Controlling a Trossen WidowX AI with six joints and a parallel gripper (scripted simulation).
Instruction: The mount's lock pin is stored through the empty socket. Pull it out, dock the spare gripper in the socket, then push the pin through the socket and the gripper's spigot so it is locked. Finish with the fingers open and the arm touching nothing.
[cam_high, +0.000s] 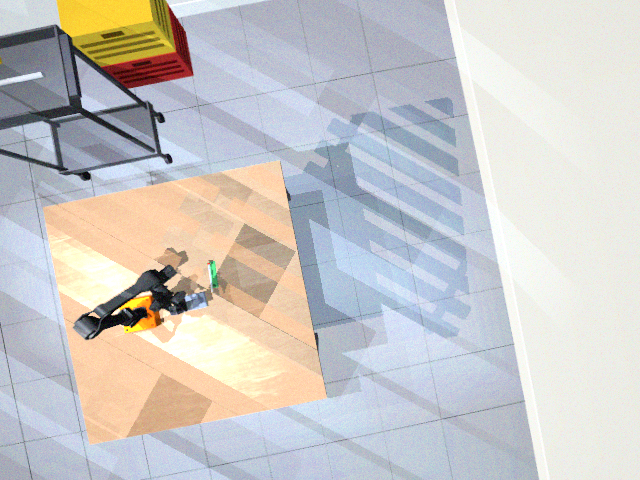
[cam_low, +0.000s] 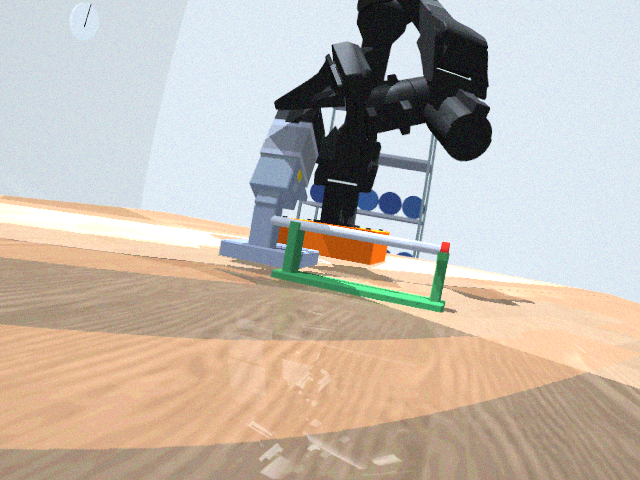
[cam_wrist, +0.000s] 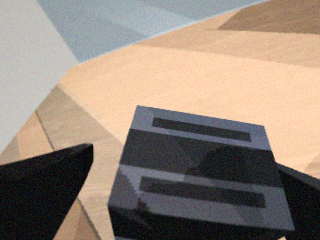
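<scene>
The spare gripper is 20 mm to the left of my gripper tip, 20 mm below it and 10 mm ahead of it. Also, from my gripper tip: green cradle: 140 mm to the left, 120 mm below, 120 mm ahead; mount: 90 mm below, 20 mm to the left, 20 mm ahead.
</scene>
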